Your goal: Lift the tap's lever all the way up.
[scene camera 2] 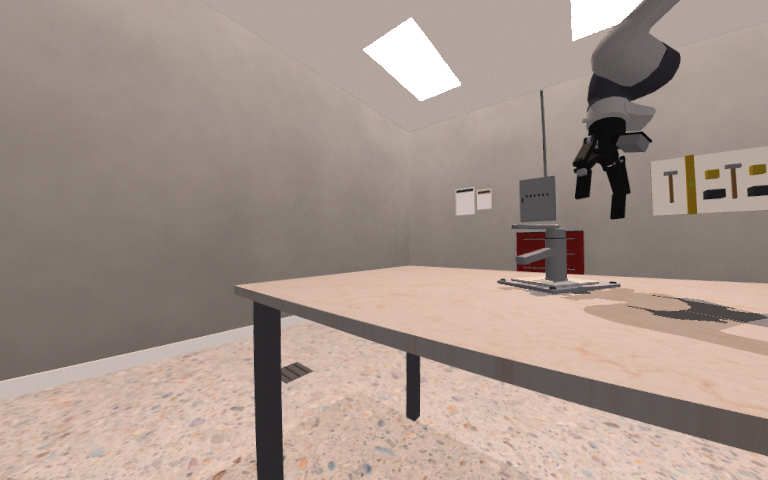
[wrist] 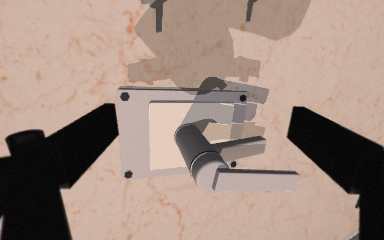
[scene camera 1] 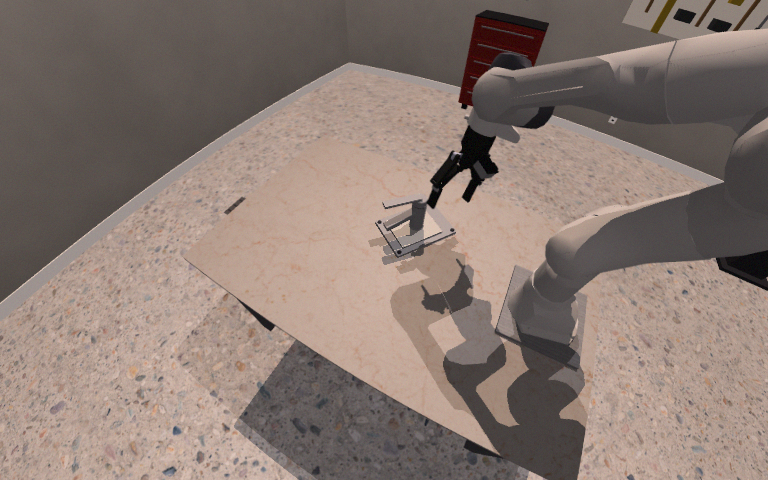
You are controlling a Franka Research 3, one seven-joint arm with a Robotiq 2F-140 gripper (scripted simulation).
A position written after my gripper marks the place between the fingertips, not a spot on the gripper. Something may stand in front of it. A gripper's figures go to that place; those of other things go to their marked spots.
Labels:
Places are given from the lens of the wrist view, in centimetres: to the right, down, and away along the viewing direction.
my gripper (wrist: 203, 120): 1, 0, 15
lever (wrist: 226, 180): 4, 7, 22

